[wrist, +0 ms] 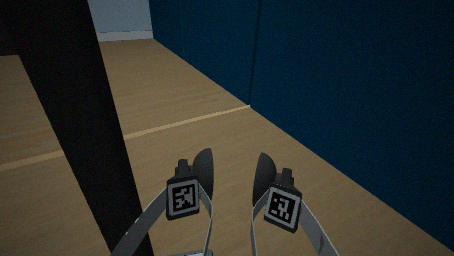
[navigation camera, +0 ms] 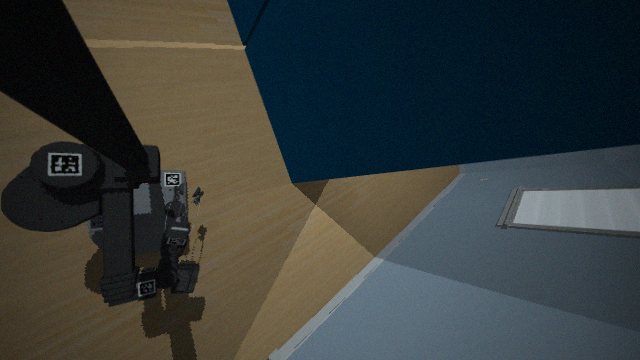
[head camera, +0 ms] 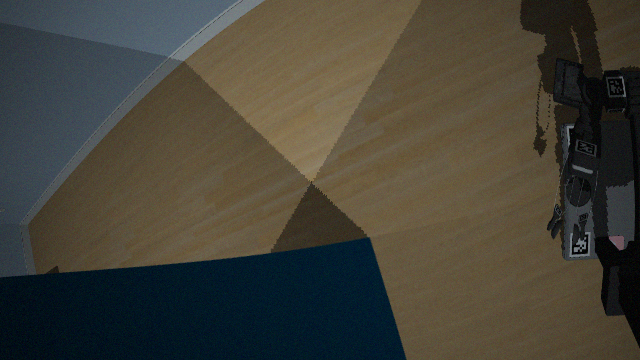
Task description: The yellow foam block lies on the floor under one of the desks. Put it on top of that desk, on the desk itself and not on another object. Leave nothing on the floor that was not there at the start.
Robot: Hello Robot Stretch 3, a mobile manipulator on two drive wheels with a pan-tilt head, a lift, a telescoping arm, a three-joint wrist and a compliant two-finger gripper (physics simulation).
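Pixels of known places: gripper, fingertip midpoint: (wrist: 234, 167) (navigation camera: 190, 185) (head camera: 563, 240); robot's base, link origin: (navigation camera: 173, 207) (head camera: 578, 191).
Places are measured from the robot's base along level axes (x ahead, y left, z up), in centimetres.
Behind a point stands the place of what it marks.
The yellow foam block and the desks do not show in the head, navigation or wrist views. My gripper (head camera: 567, 230) @[x 4.8, y 9.0, z 42.4 cm] (navigation camera: 188, 194) @[x 4.8, y 9.0, z 42.4 cm] (wrist: 234, 167) @[x 4.8, y 9.0, z 42.4 cm] is open, with bare floor showing between its fingertips in the wrist view. It is folded in over my own base, and no object is between the fingers.
A tall dark blue partition (head camera: 200, 310) @[x 64.9, y 18.9, z 72.1 cm] (navigation camera: 425, 90) @[x 60.2, y 32.7, z 97.7 cm] (wrist: 360, 90) @[x 55.0, y 47.8, z 30.3 cm] stands beside me, with its free corner near the robot. My black mast (navigation camera: 65, 60) @[x -4.9, y 12.3, z 109.8 cm] (wrist: 85, 120) @[x -6.1, y 11.6, z 46.3 cm] crosses the navigation and wrist views. A grey-blue wall (head camera: 75, 100) @[x 194.5, y -48.2, z 37.5 cm] (navigation camera: 450, 310) @[x 129.3, y -70.6, z 72.0 cm] with a framed white panel (navigation camera: 580, 210) @[x 262.7, y -24.3, z 123.3 cm] stands beyond the wooden floor.
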